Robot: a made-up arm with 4 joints. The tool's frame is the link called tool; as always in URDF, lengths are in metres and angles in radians.
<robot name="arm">
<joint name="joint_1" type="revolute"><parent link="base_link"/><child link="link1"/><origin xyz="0 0 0.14"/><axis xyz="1 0 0"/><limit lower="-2.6" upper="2.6"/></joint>
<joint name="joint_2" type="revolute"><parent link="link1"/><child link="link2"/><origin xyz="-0.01 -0.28 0.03"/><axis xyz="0 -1 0"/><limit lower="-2.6" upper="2.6"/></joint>
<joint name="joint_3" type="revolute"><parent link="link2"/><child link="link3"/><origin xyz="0.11 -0.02 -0.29"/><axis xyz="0 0 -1"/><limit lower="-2.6" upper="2.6"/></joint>
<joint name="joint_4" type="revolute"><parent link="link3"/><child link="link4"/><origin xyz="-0.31 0 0.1"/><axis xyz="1 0 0"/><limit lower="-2.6" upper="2.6"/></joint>
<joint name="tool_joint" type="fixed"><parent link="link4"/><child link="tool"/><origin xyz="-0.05 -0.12 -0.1"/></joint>
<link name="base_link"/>
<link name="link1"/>
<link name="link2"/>
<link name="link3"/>
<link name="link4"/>
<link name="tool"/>
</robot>
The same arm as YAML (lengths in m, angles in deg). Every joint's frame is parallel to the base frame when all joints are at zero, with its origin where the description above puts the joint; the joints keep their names.
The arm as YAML. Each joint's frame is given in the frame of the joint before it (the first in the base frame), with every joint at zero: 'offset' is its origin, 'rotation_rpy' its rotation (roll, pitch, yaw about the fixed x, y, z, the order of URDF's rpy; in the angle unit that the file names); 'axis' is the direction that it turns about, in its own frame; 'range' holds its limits. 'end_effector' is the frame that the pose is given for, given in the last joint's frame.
length_unit: m
angle_unit: deg
chain:
  - id: joint_1
    offset: [0.0, 0.0, 0.14]
    rotation_rpy: [0.0, 0.0, 0.0]
    axis: [1.0, 0.0, 0.0]
    range: [-148.97, 148.97]
  - id: joint_2
    offset: [-0.01, -0.28, 0.03]
    rotation_rpy: [0.0, 0.0, 0.0]
    axis: [0.0, -1.0, 0.0]
    range: [-148.97, 148.97]
  - id: joint_3
    offset: [0.11, -0.02, -0.29]
    rotation_rpy: [0.0, 0.0, 0.0]
    axis: [0.0, 0.0, -1.0]
    range: [-148.97, 148.97]
  - id: joint_4
    offset: [-0.31, 0.0, 0.1]
    rotation_rpy: [0.0, 0.0, 0.0]
    axis: [1.0, 0.0, 0.0]
    range: [-148.97, 148.97]
end_effector:
  offset: [-0.05, -0.12, -0.1]
  rotation_rpy: [0.0, 0.0, 0.0]

